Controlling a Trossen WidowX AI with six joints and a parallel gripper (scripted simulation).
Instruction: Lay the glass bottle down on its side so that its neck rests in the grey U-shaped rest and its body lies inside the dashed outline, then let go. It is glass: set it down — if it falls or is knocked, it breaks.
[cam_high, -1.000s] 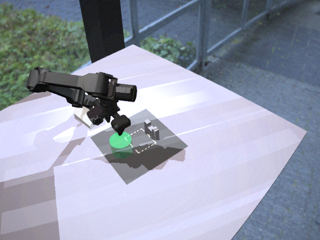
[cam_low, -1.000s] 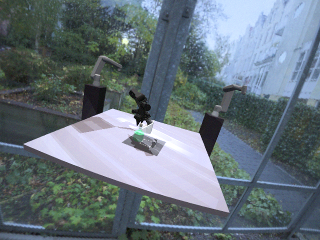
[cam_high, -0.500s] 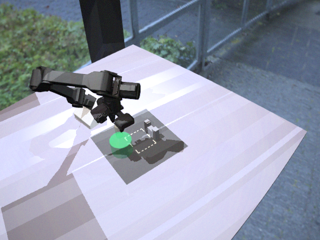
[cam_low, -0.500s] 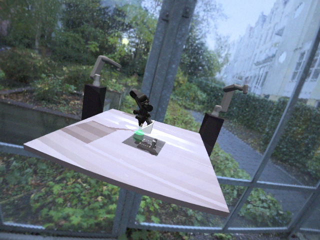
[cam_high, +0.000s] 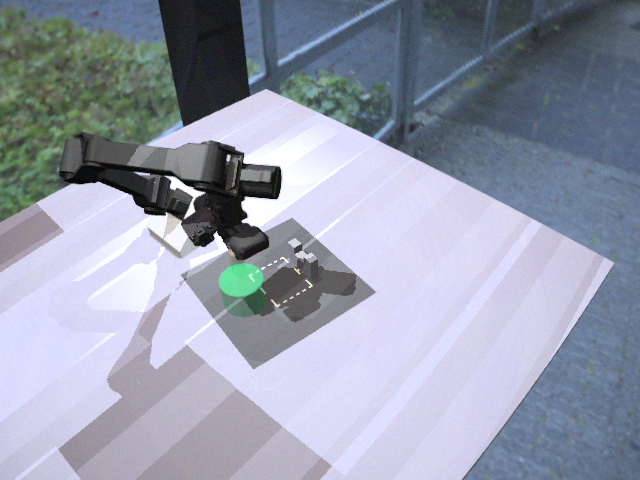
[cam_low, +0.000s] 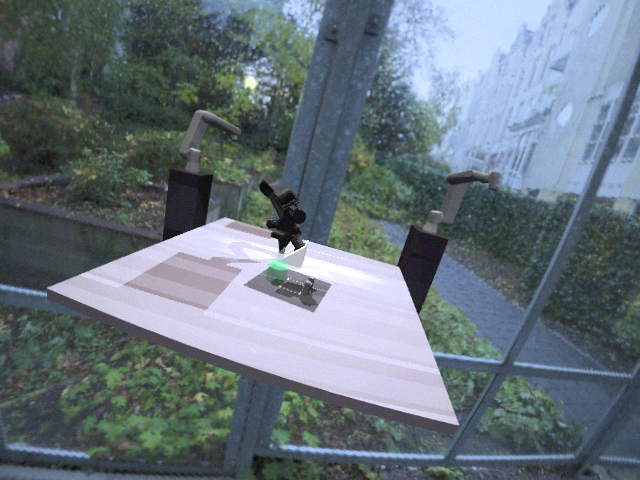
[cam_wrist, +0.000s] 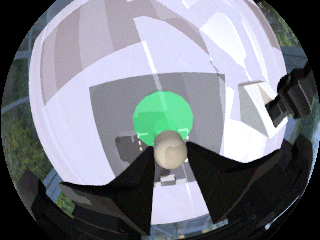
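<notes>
Right now my gripper tip is 5 cm above the glass bottle. From my gripper tip the other things lie so: mat (2 cm ahead, 8 cm to the left, 14 cm below).
</notes>
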